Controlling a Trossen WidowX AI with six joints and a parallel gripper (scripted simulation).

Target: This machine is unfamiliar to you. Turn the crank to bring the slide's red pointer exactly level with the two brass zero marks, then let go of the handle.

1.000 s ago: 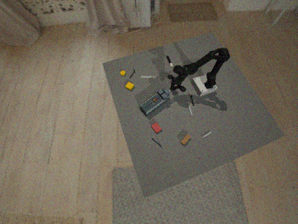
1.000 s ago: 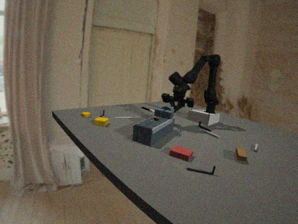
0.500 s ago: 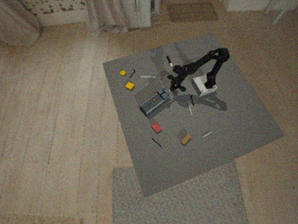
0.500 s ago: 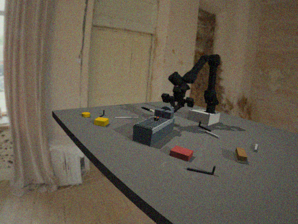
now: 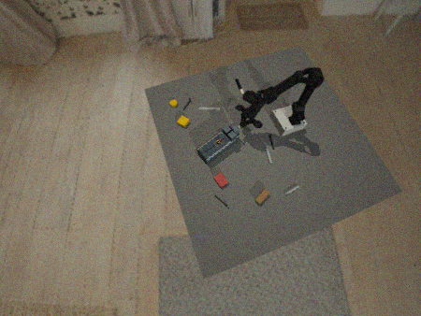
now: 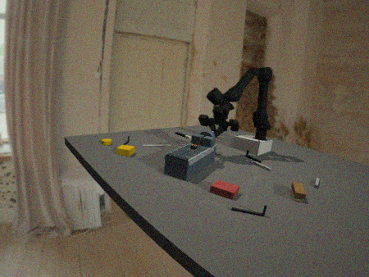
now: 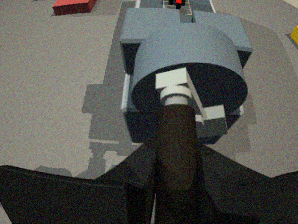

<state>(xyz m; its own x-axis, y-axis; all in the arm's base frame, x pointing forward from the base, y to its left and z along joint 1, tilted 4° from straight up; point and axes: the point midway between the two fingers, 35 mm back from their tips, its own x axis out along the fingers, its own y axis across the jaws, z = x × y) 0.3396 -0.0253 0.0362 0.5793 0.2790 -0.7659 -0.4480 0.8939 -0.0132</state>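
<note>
Now: the red pointer 14 cm ahead of my gripper tip, 5 cm to the left of it and 1 cm below it. The rest, counted from my gripper tip: dark handle: 1 cm behind, 1 cm to the right, 2 cm above; yellow block: 34 cm ahead, 17 cm to the right, 8 cm below; red block: 19 cm ahead, 28 cm to the left, 8 cm below.
</note>
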